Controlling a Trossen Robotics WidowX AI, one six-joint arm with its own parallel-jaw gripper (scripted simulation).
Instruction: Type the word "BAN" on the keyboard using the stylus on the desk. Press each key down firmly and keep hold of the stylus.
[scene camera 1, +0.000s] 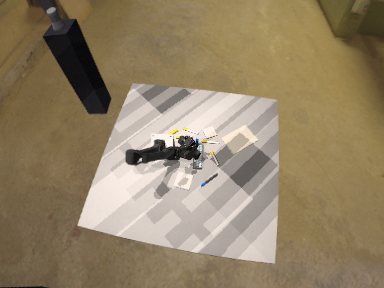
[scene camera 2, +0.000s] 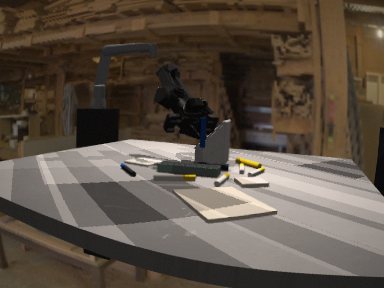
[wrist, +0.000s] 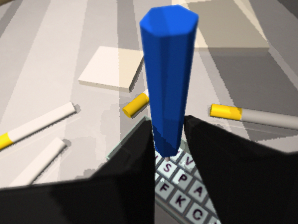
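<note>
My gripper (scene camera 2: 202, 138), (wrist: 167, 125): visible. Blue stylus (wrist: 168, 41): in sight.
</note>
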